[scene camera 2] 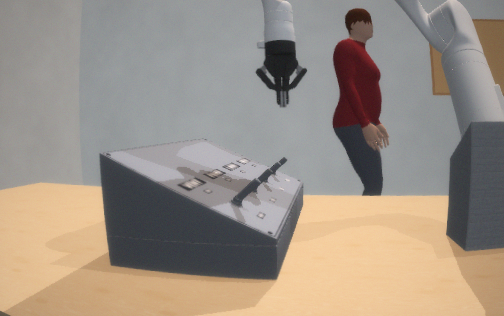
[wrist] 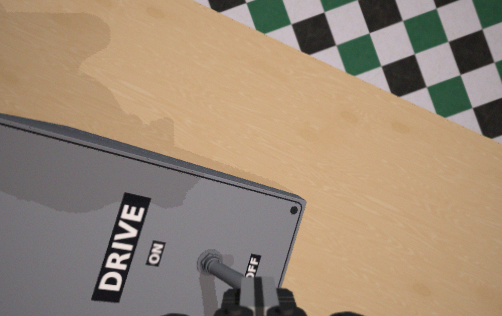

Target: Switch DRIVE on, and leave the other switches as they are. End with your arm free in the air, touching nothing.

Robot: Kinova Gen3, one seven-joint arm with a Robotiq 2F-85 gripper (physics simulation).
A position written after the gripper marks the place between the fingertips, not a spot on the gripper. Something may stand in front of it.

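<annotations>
Gripper visible: scene camera 2 [283, 107], wrist view [257, 299].
</annotations>
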